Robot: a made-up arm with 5 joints.
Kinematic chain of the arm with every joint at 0, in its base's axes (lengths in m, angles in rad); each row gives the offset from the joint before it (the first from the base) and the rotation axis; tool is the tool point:
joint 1: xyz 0 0 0.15 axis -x
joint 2: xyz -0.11 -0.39 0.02 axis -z
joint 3: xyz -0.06 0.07 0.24 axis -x
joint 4: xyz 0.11 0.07 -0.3 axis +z
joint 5: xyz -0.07 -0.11 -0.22 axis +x
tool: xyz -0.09 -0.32 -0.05
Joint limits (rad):
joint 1: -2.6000..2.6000
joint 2: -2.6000..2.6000
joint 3: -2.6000..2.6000
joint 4: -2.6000..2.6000
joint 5: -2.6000..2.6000
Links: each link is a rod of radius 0.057 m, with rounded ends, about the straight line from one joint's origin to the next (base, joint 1, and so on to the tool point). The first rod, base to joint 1, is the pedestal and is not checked.
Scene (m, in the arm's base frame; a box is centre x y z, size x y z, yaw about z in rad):
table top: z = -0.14
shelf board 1: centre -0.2 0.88 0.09 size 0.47 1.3 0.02 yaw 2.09
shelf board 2: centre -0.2 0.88 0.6 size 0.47 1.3 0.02 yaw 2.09
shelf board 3: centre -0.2 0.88 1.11 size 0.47 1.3 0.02 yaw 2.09
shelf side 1: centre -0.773 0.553 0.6 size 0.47 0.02 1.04 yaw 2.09
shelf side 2: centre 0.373 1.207 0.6 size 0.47 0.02 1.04 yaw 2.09
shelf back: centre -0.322 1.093 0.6 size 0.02 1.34 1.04 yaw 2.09
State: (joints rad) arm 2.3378 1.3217 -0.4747 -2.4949 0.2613
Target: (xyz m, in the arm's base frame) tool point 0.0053 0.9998 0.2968
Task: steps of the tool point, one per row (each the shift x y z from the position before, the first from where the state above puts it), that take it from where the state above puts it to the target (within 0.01 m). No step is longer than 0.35 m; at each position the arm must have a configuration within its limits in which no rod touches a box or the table.
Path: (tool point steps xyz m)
1: -0.1843 -0.1901 -0.1335
2: -0.2516 -0.1077 -0.0887
3: -0.2702 -0.0305 -0.0078
4: -0.2347 0.0210 0.0870
5: -0.1522 0.0378 0.1670
6: -0.0422 0.0245 0.2065
7: 0.0603 0.2070 0.2424
8: 0.1596 0.2666 0.0921
9: 0.2002 0.2360 -0.0835
10: 0.1781 0.1314 -0.2185
11: 0.1093 -0.0002 -0.2733
12: -0.0621 0.2128 0.0133
13: -0.1575 0.1714 -0.0133

